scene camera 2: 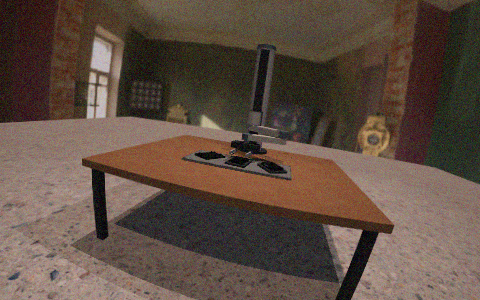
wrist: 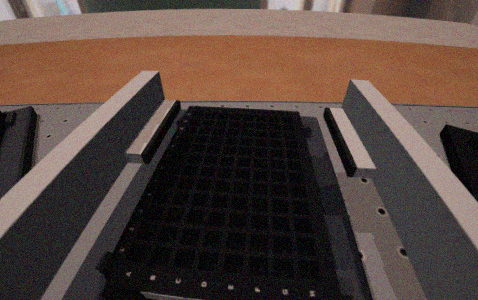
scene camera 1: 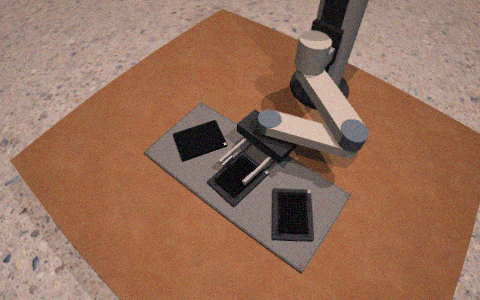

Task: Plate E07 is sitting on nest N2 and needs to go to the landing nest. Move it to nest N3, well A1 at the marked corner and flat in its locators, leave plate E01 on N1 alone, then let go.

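Plate E07 (scene camera 1: 237, 176) (scene camera 2: 239, 161) (wrist: 240, 190), black with a grid of wells, sits on nest N2 (scene camera 1: 234, 200) (wrist: 314, 142) in the middle. My gripper (scene camera 1: 233, 171) (scene camera 2: 239, 154) (wrist: 252, 92) is open around it, one finger along each long side. In the wrist view a gap shows between each pad and the plate, wider on the right. Plate E01 (scene camera 1: 292, 212) sits on nest N1 (scene camera 1: 275, 220) (wrist: 26, 150), at the right in scene camera 1. Nest N3 (scene camera 1: 199, 140) (scene camera 2: 209, 155) (wrist: 464, 152) is black and bears no plate; its pale corner mark faces the arm side.
The three nests stand on a grey perforated board (scene camera 1: 175, 157) (scene camera 2: 279, 174) (wrist: 357, 192) on an orange-brown table (scene camera 1: 125, 200) (scene camera 2: 165, 175). The arm's column (scene camera 1: 350, 45) (scene camera 2: 262, 80) rises behind the board. The arm links (scene camera 1: 305, 131) reach in from the right in scene camera 1.
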